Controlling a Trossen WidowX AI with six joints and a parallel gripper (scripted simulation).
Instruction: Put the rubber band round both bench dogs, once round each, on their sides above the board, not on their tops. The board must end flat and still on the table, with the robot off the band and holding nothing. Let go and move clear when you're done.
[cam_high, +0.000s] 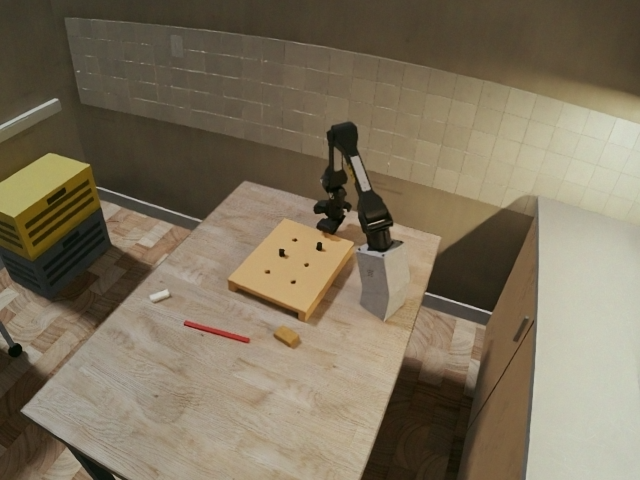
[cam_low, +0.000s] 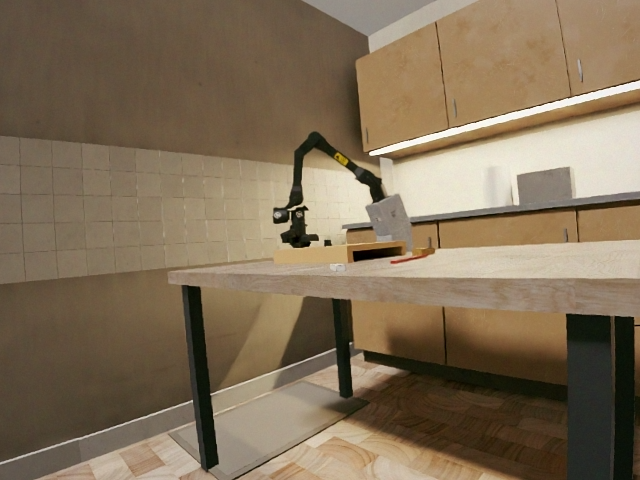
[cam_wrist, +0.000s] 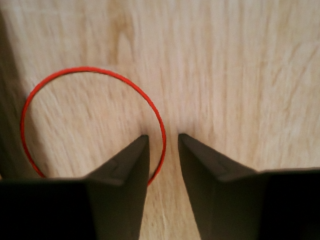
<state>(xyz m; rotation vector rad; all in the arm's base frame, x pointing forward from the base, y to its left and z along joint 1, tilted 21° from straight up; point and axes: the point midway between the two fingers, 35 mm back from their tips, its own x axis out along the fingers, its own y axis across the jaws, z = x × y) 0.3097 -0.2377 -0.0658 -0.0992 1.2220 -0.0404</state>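
The board lies 2 cm ahead of my hand and 26 cm to the left of it. Round my hand: red stick (8 cm ahead, 62 cm to the left, 3 cm below); then white cylinder (32 cm ahead, 61 cm to the left, 3 cm below); then tan block (11 cm behind, 53 cm to the left, 2 cm below).
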